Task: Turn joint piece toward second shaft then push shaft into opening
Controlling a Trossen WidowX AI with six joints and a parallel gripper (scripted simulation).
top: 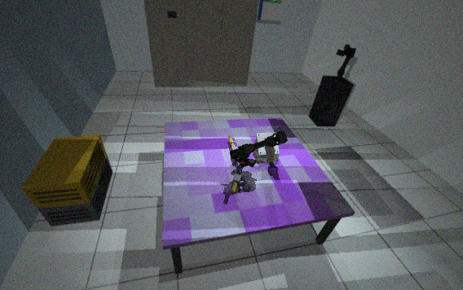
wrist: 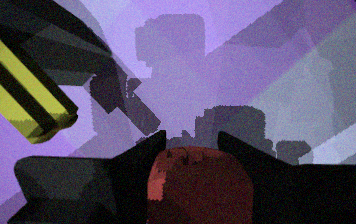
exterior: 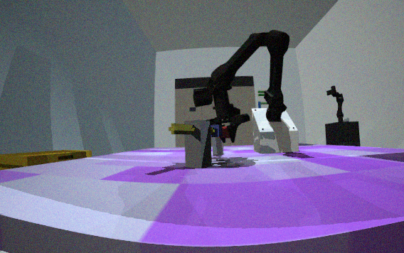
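The red joint piece lies 40 mm above my gripper tip, 20 mm to the left of it and 10 mm ahead of it.
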